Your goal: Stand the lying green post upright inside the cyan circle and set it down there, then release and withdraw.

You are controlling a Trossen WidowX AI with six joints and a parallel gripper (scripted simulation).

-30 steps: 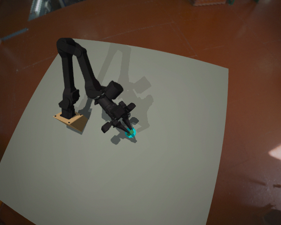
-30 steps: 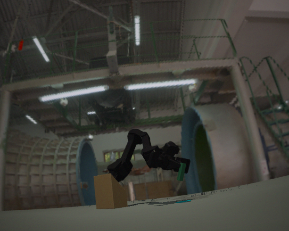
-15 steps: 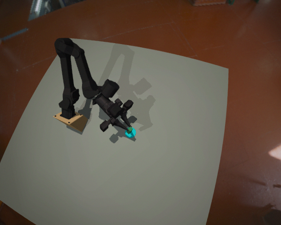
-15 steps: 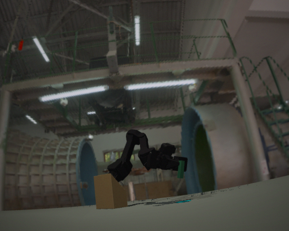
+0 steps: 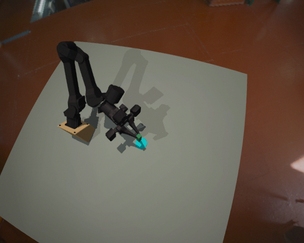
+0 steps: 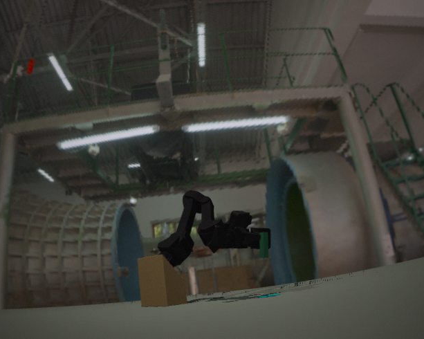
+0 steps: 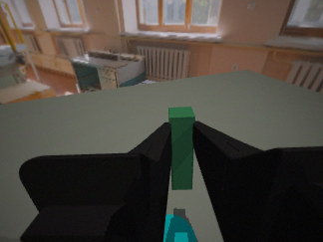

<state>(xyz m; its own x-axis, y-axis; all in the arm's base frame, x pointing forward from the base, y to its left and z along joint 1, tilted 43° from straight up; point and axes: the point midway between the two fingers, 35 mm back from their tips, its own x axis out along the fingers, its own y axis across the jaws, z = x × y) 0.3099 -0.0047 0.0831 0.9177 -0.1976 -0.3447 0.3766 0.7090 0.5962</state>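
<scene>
Right now my gripper tip is 10 mm past the cyan circle, 10 mm to the right of it and 160 mm above it. From my gripper tip the other things lie so: green post: 20 mm below.
</scene>
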